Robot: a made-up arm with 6 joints.
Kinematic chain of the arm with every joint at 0, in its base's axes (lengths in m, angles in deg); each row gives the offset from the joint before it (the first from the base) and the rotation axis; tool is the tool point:
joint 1: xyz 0 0 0.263 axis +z
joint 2: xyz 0 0 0 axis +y
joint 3: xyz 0 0 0.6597 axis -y
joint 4: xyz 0 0 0 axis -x
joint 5: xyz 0.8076 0 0 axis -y
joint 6: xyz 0 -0.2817 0 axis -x
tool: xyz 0 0 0
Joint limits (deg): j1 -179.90..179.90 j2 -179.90..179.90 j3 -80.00..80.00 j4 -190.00..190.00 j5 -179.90..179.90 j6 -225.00..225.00
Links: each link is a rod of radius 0.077 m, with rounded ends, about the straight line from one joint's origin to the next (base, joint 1, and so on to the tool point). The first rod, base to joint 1, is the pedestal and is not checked.
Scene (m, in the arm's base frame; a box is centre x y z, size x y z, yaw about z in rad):
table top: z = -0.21
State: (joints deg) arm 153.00 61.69 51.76 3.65 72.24 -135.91
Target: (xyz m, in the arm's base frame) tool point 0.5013 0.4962 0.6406
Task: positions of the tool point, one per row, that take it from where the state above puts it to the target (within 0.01 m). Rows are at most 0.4 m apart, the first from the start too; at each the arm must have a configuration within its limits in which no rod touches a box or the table.
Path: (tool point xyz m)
1: -0.7897 1.0675 0.5421
2: -0.4440 1.1433 0.6114
3: -0.1074 1.1026 0.6586
4: 0.1797 0.9606 0.6802
5: 0.3876 0.7463 0.6745
6: 0.5013 0.4962 0.6407

